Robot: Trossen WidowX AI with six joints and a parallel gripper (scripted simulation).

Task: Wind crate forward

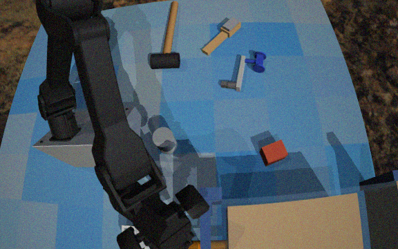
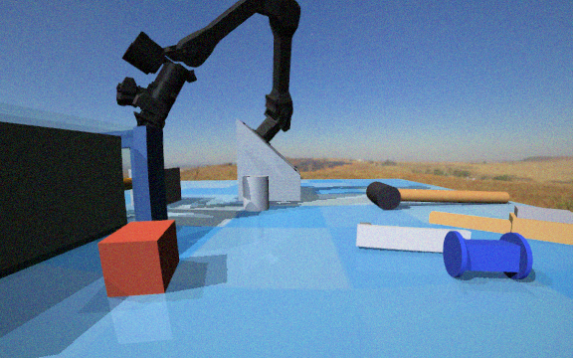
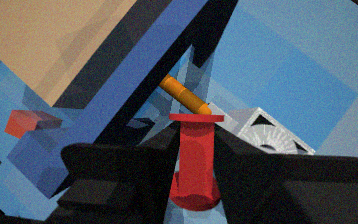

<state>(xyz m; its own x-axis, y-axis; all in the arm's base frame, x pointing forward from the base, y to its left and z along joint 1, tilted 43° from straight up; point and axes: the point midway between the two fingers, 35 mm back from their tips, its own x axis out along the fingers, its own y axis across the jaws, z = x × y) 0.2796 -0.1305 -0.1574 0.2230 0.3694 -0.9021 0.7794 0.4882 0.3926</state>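
My gripper tip is 60 mm short of the frame, 20 mm to the left of it and 20 mm above it. From my gripper tip the other things lie so: crank with blue grip: 490 mm to the left, 170 mm ahead, 120 mm below; red grip: 10 mm to the left, 10 mm behind, 10 mm above; winch: 120 mm behind, 100 mm below, 40 mm to the right.
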